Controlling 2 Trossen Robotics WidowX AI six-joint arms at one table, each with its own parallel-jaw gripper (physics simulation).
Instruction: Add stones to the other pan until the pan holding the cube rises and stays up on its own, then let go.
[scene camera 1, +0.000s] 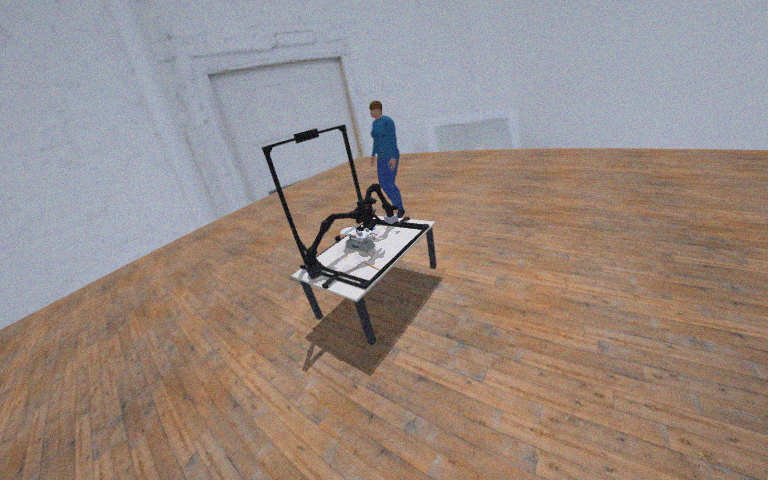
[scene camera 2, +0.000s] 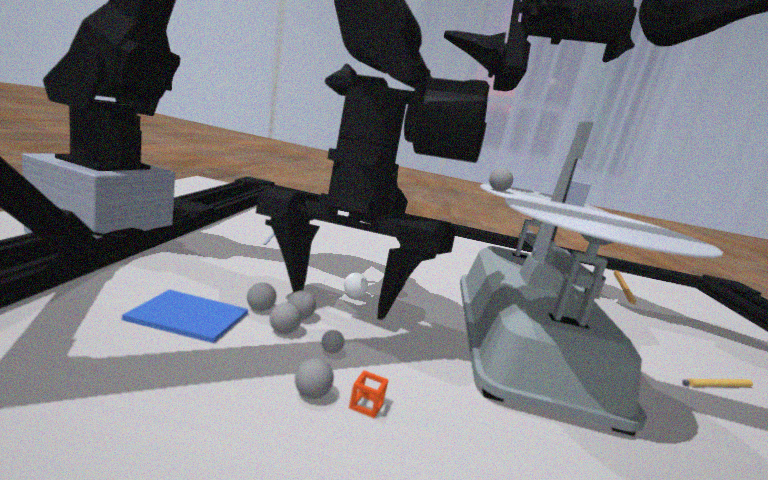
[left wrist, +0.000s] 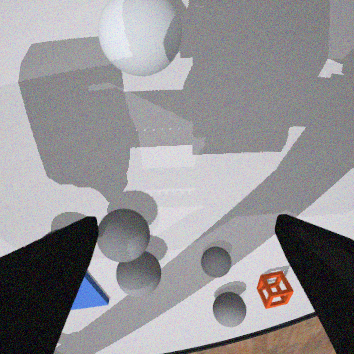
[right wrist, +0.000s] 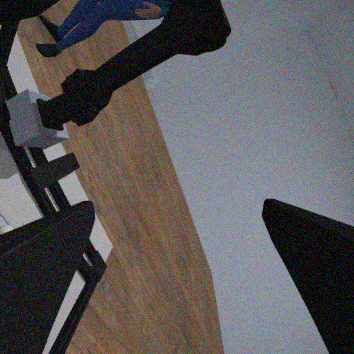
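Pixels of known places: left gripper, between the fingertips: (scene camera 2: 337, 306) (left wrist: 188, 224); right gripper, between the fingertips: (scene camera 1: 376, 204) (right wrist: 179, 208); left arm's base, origin of its link: (scene camera 1: 390, 215) (scene camera 2: 105, 163) (right wrist: 49, 115); right arm's base, origin of its link: (scene camera 1: 312, 266).
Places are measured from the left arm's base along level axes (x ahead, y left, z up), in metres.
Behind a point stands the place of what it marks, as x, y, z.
Note:
My left gripper (scene camera 2: 339, 304) @[0.318, -0.011, -0.067] (left wrist: 188, 224) @[0.318, -0.011, -0.067] is open and empty, low over the table. A white stone (scene camera 2: 356, 284) @[0.307, 0.056, -0.068] (left wrist: 140, 37) @[0.303, 0.065, -0.060] rests on the table beyond its fingertips. Several grey stones, among them a large one (scene camera 2: 314, 379) @[0.360, -0.128, -0.067], a small one (scene camera 2: 332, 340) @[0.341, -0.064, -0.072] (left wrist: 216, 261) @[0.336, -0.048, -0.072] and a mid-sized one (scene camera 2: 284, 317) @[0.293, -0.066, -0.067], lie on the table nearby. The grey-green balance (scene camera 2: 526, 345) @[0.490, -0.026, -0.036] stands at the right in scene camera 2. A grey stone (scene camera 2: 501, 179) @[0.421, 0.161, 0.071] is on its far pan (scene camera 2: 532, 195) @[0.458, 0.211, 0.056]. A pale block (scene camera 2: 578, 193) @[0.504, 0.161, 0.075] shows behind the near pan (scene camera 2: 623, 224) @[0.535, 0.029, 0.068]; which pan holds it is unclear. My right gripper (right wrist: 179, 208) @[0.297, 0.215, 0.265] is open and empty, high up.
A blue slab (scene camera 2: 184, 315) @[0.212, -0.093, -0.083] (left wrist: 89, 295) @[0.244, -0.092, -0.083] lies left of the stones. An orange open-frame cube (scene camera 2: 376, 404) @[0.403, -0.114, -0.076] (left wrist: 275, 288) @[0.400, -0.112, -0.082] stands near the large stone. Two yellow sticks (scene camera 2: 719, 383) @[0.682, 0.152, -0.082] (scene camera 2: 624, 287) @[0.633, 0.441, -0.082] lie beyond the balance. A grey mount block (scene camera 2: 133, 198) @[0.050, -0.006, -0.028] and a person (scene camera 1: 385, 138) are in view.

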